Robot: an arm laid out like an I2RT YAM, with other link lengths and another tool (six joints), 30 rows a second.
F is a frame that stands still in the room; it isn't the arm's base.
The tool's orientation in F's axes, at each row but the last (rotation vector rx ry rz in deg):
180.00, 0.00, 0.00
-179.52, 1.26, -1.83
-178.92, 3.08, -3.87
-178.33, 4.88, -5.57
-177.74, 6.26, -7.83
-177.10, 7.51, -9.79
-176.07, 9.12, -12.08
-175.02, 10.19, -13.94
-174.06, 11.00, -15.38
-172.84, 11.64, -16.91
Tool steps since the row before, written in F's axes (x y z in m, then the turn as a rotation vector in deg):
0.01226, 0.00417, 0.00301, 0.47, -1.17, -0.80
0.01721, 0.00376, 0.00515, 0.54, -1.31, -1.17
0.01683, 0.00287, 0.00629, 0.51, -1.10, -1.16
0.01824, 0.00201, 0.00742, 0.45, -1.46, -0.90
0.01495, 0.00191, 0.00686, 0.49, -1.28, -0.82
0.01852, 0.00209, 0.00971, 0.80, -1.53, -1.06
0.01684, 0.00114, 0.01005, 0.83, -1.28, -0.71
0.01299, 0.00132, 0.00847, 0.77, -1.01, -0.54
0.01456, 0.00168, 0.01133, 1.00, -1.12, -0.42
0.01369, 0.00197, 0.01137, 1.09, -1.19, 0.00
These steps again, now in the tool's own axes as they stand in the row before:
0.01226, -0.00417, -0.00301, 0.47, 1.17, 0.80
0.01726, -0.00404, -0.00477, 0.53, 1.31, 1.17
0.01697, -0.00356, -0.00550, 0.50, 1.10, 1.16
0.01852, -0.00320, -0.00620, 0.47, 1.46, 0.89
0.01531, -0.00319, -0.00544, 0.51, 1.27, 0.82
0.01921, -0.00406, -0.00749, 0.81, 1.51, 1.08
0.01781, -0.00344, -0.00754, 0.86, 1.23, 0.75
0.01388, -0.00341, -0.00616, 0.79, 0.96, 0.59
0.01591, -0.00446, -0.00837, 1.05, 1.03, 0.51
0.01514, -0.00493, -0.00819, 1.23, 1.04, 0.11

